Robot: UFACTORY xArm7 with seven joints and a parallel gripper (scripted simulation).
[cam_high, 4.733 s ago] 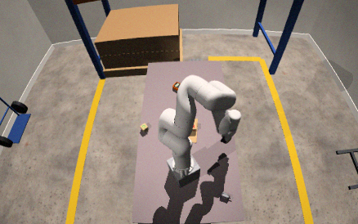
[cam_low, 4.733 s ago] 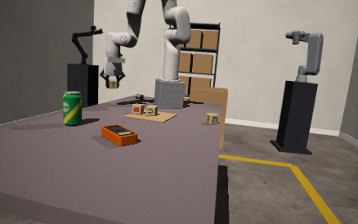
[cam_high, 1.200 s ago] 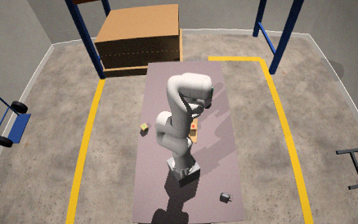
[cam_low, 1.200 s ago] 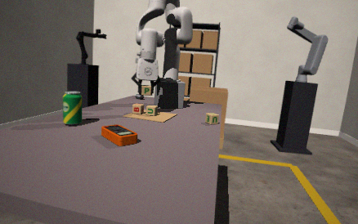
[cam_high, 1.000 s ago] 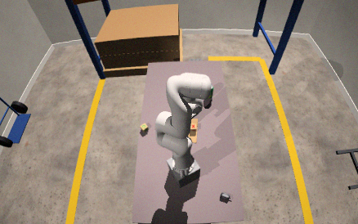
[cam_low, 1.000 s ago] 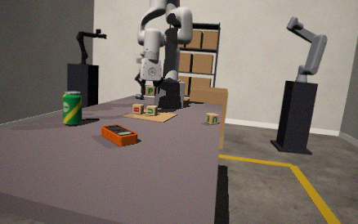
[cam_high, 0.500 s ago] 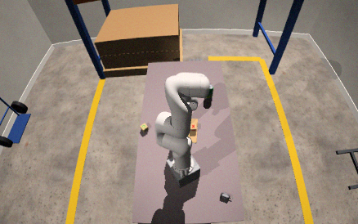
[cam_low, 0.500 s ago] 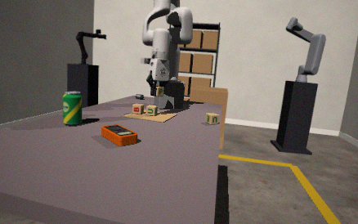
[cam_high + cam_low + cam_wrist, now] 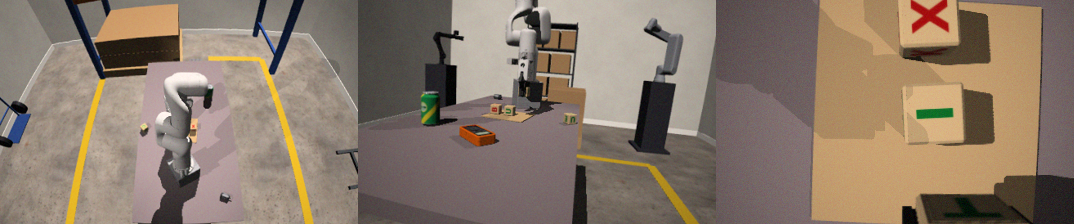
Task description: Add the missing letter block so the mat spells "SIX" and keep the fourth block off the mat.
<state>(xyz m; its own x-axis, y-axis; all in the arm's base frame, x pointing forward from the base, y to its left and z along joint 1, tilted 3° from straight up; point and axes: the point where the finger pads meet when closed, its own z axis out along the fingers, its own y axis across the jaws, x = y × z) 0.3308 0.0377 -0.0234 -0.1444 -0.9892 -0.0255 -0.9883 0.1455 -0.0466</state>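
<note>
Right now my hand is 6 cm to the left of the tan mat and 12 cm above it. Round my hand: orange device: 39 cm ahead, 7 cm to the right, 10 cm below; small object: 53 cm behind, 29 cm to the right, 10 cm below.
</note>
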